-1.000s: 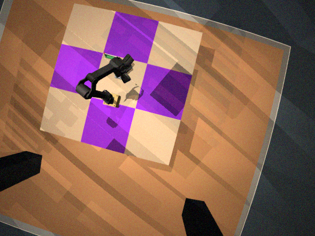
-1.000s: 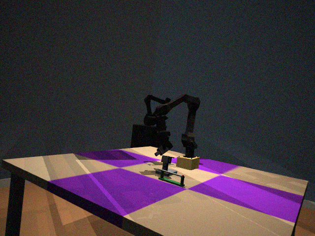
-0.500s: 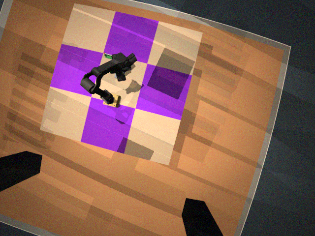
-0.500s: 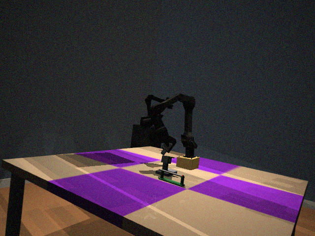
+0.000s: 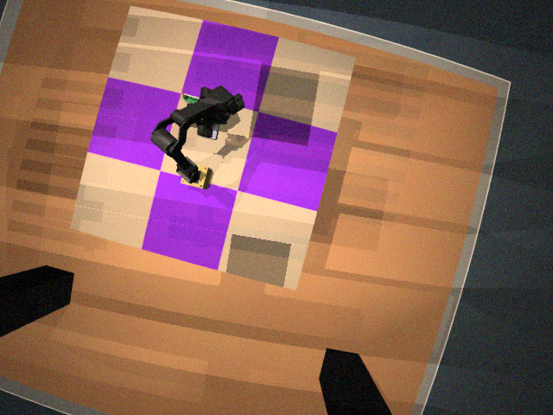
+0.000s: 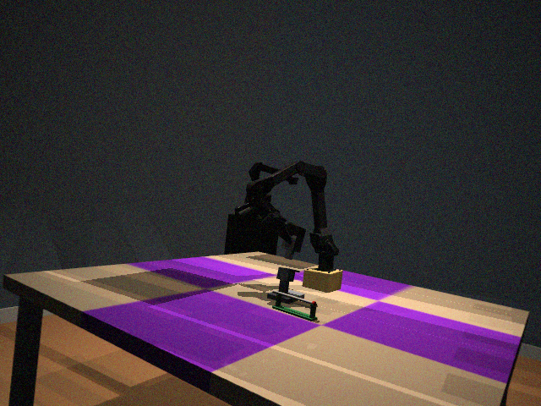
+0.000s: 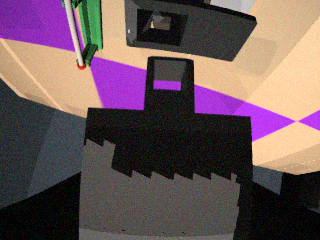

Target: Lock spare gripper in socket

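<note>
Now: the green rack 160 mm below my gripper tip, 130 mm ahead of it and 100 mm to the left of it. The rest, counted from my gripper tip: spare gripper: 10 mm to the right; mount: 130 mm below, 10 mm ahead.
</note>
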